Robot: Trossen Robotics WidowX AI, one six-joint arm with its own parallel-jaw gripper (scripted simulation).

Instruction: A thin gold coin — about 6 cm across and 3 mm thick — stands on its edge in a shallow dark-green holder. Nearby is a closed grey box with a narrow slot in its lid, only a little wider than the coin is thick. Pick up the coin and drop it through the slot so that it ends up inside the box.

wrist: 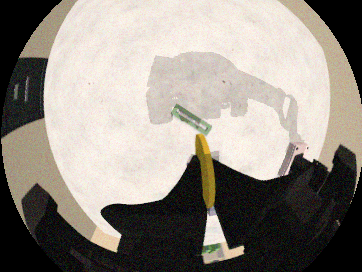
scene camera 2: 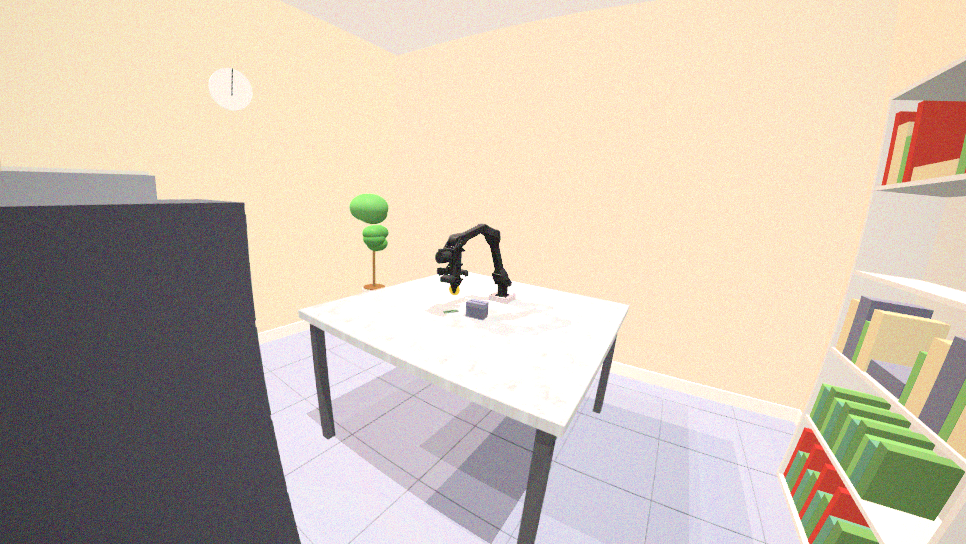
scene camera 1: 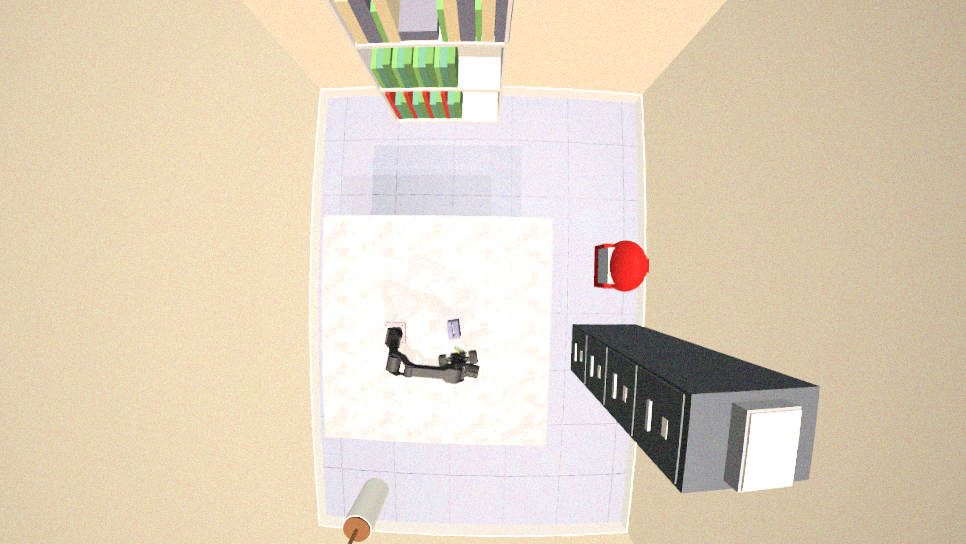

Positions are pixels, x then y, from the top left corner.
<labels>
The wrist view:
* my gripper: 198, 159
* gold coin: 201, 147, held by my gripper
</labels>
